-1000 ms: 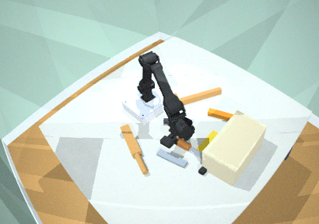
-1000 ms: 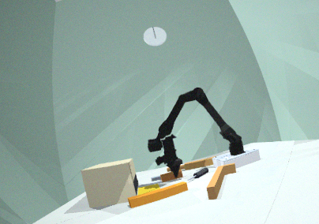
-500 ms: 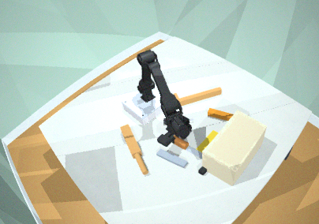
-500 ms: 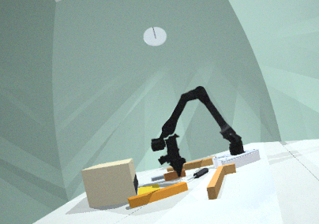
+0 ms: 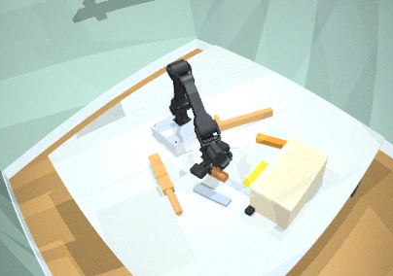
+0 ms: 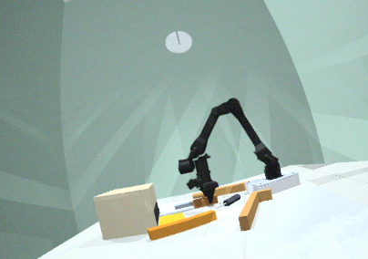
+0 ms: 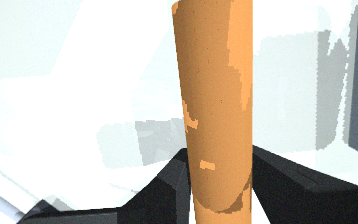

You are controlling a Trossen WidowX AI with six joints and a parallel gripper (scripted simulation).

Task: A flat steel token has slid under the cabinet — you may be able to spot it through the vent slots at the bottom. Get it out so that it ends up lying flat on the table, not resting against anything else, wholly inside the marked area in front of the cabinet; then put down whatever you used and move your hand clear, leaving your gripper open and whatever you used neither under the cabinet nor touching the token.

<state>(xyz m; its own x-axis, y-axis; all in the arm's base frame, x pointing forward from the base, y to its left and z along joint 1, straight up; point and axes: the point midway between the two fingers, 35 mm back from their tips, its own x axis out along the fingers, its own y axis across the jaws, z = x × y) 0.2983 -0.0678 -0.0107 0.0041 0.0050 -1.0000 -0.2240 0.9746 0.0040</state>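
The grey flat bar is 90 mm ahead of my gripper tip and 80 mm to the right of it. From my gripper tip the other things lie so: orange paddle 190 mm to the right, 50 mm behind, 10 mm above; orange bar 310 mm to the left, 90 mm ahead, 10 mm above.
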